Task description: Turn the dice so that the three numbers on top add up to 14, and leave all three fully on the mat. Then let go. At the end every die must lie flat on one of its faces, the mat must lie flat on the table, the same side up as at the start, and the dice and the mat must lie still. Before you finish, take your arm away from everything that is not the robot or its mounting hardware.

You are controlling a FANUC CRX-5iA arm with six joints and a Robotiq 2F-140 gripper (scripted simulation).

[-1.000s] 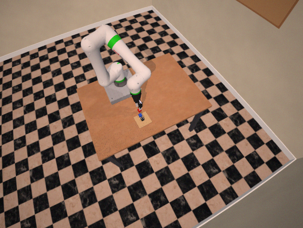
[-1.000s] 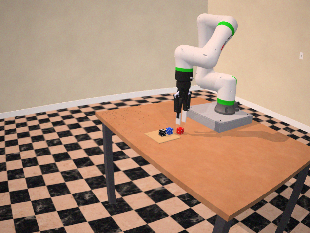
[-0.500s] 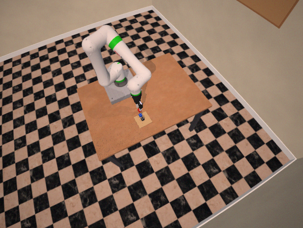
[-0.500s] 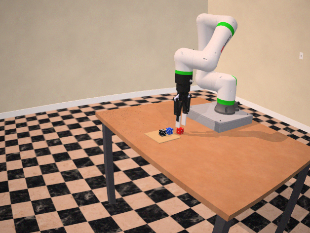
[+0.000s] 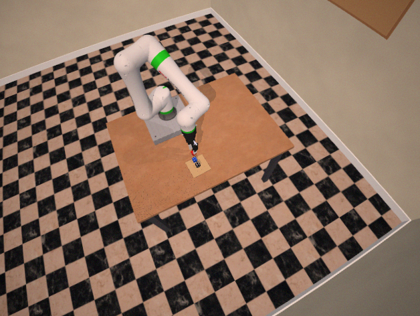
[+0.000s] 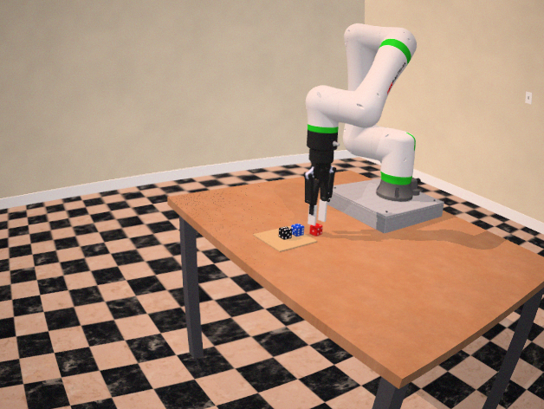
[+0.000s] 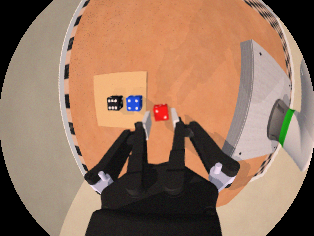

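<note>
Now: hand 6 cm above the red die. From my hand the other things lie so: blue die 6 cm ahead, 2 cm to the right, 5 cm below; then tan mat 10 cm ahead, 2 cm to the right, 7 cm below; then black die 10 cm ahead, 2 cm to the right, 5 cm below.
</note>
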